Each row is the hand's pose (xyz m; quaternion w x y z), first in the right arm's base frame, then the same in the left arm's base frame.
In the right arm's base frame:
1: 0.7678 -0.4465 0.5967 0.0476 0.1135 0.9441 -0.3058
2: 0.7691 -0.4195 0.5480 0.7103 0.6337 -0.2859 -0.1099
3: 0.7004 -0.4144 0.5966 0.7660 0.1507 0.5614 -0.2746
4: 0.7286 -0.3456 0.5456 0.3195 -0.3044 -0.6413 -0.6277
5: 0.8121 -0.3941 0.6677 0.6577 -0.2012 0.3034 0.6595
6: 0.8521 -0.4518 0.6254 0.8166 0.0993 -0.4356 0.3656
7: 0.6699 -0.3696 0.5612 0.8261 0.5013 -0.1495 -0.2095
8: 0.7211 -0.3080 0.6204 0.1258 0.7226 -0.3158 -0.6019
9: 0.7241 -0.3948 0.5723 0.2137 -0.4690 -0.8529 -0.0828
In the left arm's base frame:
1: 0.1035 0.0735 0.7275 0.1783 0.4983 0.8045 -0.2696
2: 0.1430 0.0849 0.6899 0.5384 0.5024 -0.6526 -0.1784
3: 0.0798 0.1394 0.7015 0.7442 0.3915 0.2641 -0.4724
4: 0.1634 0.1662 0.6810 0.0851 0.3361 0.5625 0.7506
5: 0.1321 0.0997 0.8183 0.8945 -0.2494 0.1808 0.3240
6: 0.1416 0.0232 0.7905 0.7548 -0.1531 -0.6324 0.0832
7: 0.1037 0.1862 0.6638 0.6434 0.4529 -0.5139 -0.3419
8: 0.1477 0.2132 0.7490 0.1649 -0.6998 0.5650 0.4049
9: 0.1181 0.1357 0.6944 0.0512 0.6935 0.6695 0.2611

